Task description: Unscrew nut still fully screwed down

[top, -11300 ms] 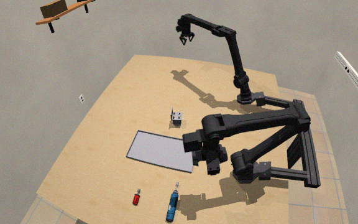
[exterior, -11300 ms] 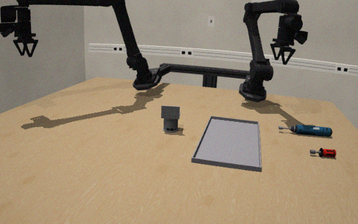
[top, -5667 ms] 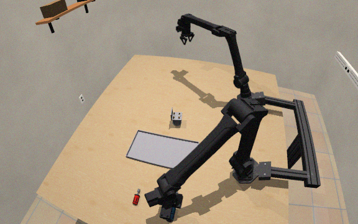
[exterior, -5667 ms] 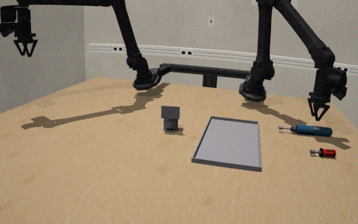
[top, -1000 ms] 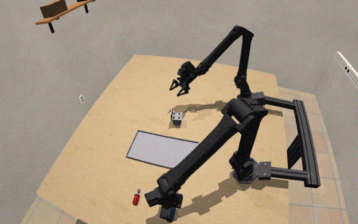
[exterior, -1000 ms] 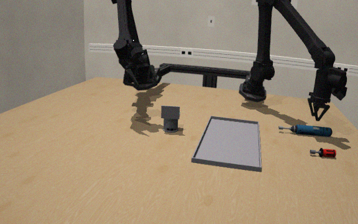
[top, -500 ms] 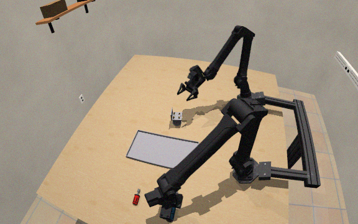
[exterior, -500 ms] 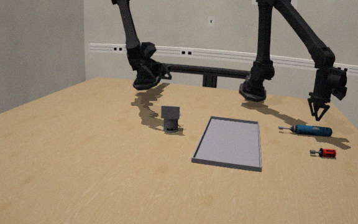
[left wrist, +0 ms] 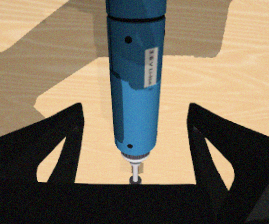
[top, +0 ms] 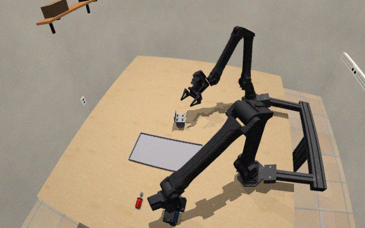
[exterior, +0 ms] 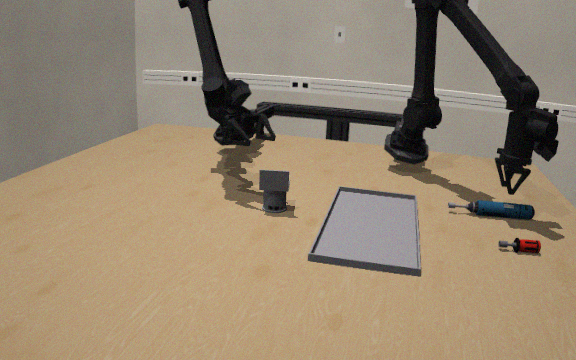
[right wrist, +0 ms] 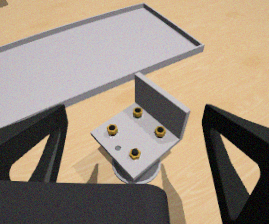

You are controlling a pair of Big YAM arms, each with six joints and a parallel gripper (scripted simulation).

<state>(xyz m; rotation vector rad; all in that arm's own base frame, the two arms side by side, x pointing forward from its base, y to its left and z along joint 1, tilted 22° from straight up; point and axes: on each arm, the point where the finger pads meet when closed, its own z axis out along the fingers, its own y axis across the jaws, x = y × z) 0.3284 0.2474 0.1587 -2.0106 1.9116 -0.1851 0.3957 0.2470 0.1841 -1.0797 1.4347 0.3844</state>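
Right now my right hand is 90 mm above the grey bracket, 50 mm to the right of it and 30 mm short of it. From my right hand the other things lie so: shallow grey tray (290 mm to the left, 160 mm below, 70 mm ahead); small red-handled screwdriver (640 mm to the left, 150 mm below, 120 mm ahead).
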